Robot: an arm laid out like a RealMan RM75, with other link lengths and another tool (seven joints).
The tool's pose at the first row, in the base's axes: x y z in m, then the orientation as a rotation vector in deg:
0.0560, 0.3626, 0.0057, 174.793, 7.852, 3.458
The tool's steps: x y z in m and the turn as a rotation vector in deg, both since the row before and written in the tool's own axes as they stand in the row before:
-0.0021, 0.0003, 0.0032, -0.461, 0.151, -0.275
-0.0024, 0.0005, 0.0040, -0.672, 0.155, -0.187
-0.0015, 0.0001, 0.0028, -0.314, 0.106, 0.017
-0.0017, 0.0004, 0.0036, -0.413, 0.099, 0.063
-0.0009, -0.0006, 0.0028, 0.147, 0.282, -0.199
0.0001, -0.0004, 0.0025, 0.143, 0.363, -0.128
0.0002, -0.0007, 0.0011, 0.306, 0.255, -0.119
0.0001, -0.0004, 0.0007, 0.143, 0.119, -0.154
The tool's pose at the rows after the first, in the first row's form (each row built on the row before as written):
0.0541, 0.3618, 0.0025, 174.310, 8.247, 3.693
0.0519, 0.3607, -0.0015, 173.624, 8.491, 3.949
0.0506, 0.3602, -0.0043, 173.313, 8.449, 4.128
0.0491, 0.3592, -0.0079, 172.908, 8.329, 4.304
0.0483, 0.3594, -0.0108, 173.037, 8.667, 4.705
0.0485, 0.3595, -0.0133, 173.167, 8.906, 5.235
0.0487, 0.3601, -0.0145, 173.459, 9.137, 5.596
0.0488, 0.3604, -0.0152, 173.584, 9.394, 5.756

